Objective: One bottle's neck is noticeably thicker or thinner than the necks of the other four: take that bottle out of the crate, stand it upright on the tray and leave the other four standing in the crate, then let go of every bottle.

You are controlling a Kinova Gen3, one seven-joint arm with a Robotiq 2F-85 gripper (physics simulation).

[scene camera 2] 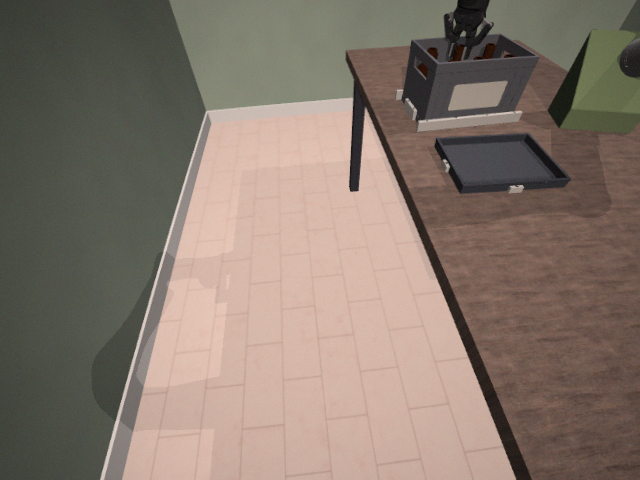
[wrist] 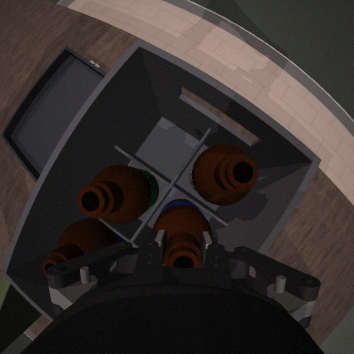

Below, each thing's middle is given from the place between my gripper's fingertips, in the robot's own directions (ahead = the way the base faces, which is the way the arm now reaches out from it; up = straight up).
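Scene:
There's a green-ringed bottle (wrist: 118,194) that sits 8 cm to the left of my hand, 5 cm below it and 3 cm behind it. The white strip (scene camera 2: 506,117) is also 3 cm behind my hand, but 14 cm to the left of it and 12 cm below it, and going by their middles, that strip is the farthest from my gripper of the things named here. As for the white-labelled bottle (wrist: 222,174), my gripper is 1 cm to the right of it, 5 cm above it and 8 cm short of it.

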